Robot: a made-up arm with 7 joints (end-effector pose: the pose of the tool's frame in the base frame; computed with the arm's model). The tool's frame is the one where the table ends.
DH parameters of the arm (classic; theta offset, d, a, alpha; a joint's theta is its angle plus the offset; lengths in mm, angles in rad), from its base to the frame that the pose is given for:
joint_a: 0 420.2 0 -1.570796
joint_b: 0 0 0 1.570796
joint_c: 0 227.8 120.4 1.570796
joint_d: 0 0 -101.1 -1.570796
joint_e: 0 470.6 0 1.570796
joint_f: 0 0 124.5 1.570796
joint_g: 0 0 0 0
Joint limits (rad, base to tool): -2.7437..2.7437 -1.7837..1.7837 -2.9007..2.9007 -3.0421..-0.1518 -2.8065..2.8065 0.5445..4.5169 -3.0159..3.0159
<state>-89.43 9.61 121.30 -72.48 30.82 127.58 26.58</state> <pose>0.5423 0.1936 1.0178 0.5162 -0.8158 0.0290 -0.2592</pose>
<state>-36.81 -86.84 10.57 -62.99 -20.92 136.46 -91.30</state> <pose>-0.4159 0.4727 0.9719 0.9470 0.1417 0.0613 0.2818</pose>
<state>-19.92 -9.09 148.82 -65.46 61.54 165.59 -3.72</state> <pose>-0.3200 0.4937 0.9329 0.7524 -0.4516 -0.4717 0.0859</pose>
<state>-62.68 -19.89 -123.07 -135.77 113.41 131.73 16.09</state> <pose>-0.5217 0.0735 0.1734 0.2096 0.6976 0.3249 -0.6032</pose>
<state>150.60 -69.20 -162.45 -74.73 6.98 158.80 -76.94</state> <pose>0.7092 -0.2210 0.1196 0.0113 -0.9011 -0.3776 -0.2127</pose>
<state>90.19 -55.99 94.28 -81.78 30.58 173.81 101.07</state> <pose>-0.5715 -0.4071 0.7181 0.5100 -0.4163 -0.6051 0.4477</pose>
